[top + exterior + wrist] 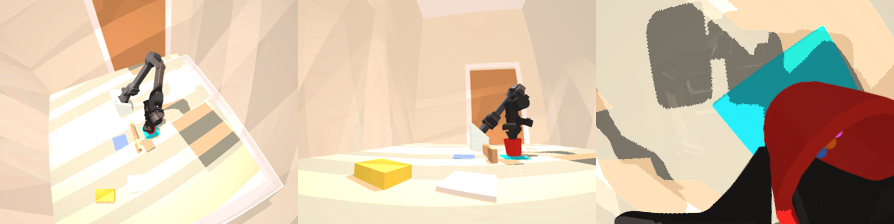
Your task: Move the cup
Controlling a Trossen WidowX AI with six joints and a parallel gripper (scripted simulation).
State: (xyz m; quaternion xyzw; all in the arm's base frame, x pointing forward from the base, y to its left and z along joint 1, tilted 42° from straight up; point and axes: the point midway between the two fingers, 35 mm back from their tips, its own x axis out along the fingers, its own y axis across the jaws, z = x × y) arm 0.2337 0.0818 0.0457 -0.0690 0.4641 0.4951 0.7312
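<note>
Now: the cyan pad 50 mm below my gripper tip, 20 mm to the right of it and 20 mm ahead of it. From my gripper tip the other things lie so: wooden block 130 mm to the right, 30 mm below, 10 mm ahead; red cup 20 mm to the right, 20 mm ahead; flat white slab 280 mm ahead, 260 mm to the right, 40 mm below.
</note>
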